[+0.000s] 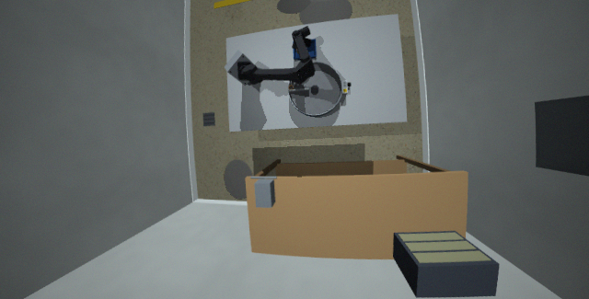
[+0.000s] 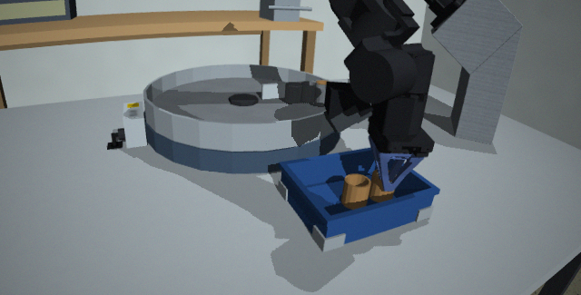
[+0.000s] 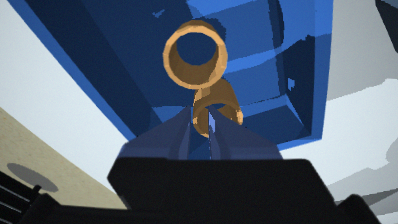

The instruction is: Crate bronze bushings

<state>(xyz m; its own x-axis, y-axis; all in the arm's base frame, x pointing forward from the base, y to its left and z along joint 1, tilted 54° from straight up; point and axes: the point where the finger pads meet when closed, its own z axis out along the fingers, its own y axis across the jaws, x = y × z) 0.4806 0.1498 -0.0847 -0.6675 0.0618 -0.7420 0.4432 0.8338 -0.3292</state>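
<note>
Now: hand 40 mm short of the crate, 20 mm to the left of it and 10 mm above it. Round my hand: turning table 40 mm ahead, 370 mm to the right, 10 mm above.
</note>
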